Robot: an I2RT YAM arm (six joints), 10 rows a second.
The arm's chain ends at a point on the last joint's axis. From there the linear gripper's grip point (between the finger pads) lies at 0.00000 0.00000 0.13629 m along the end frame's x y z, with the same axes.
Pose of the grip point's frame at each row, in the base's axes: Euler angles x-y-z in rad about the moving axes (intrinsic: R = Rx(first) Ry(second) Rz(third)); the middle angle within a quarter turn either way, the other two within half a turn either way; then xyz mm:
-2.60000, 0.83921, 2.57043, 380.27, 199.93, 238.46
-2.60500, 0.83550, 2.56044, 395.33, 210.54, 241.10
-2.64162, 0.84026, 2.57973, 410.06, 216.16, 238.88
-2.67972, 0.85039, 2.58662, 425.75, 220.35, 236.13
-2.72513, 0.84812, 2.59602, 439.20, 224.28, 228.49
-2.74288, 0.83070, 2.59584, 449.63, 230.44, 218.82
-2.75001, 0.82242, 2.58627, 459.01, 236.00, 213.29
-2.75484, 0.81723, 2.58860, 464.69, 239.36, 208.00
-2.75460, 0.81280, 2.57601, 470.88, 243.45, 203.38
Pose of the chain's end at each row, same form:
-2.60000, 0.83921, 2.57043, 278.85, 152.99, 316.48
-2.60500, 0.83550, 2.56044, 294.25, 163.80, 319.68
-2.64162, 0.84026, 2.57973, 308.55, 172.56, 318.69
-2.67972, 0.85039, 2.58662, 323.32, 180.28, 316.62
-2.72513, 0.84812, 2.59602, 336.98, 187.82, 310.93
-2.74288, 0.83070, 2.59584, 348.99, 194.76, 303.52
-2.75001, 0.82242, 2.58627, 359.14, 200.61, 299.01
-2.75484, 0.81723, 2.58860, 365.30, 204.19, 294.37
-2.75460, 0.81280, 2.57601, 371.90, 208.09, 290.15

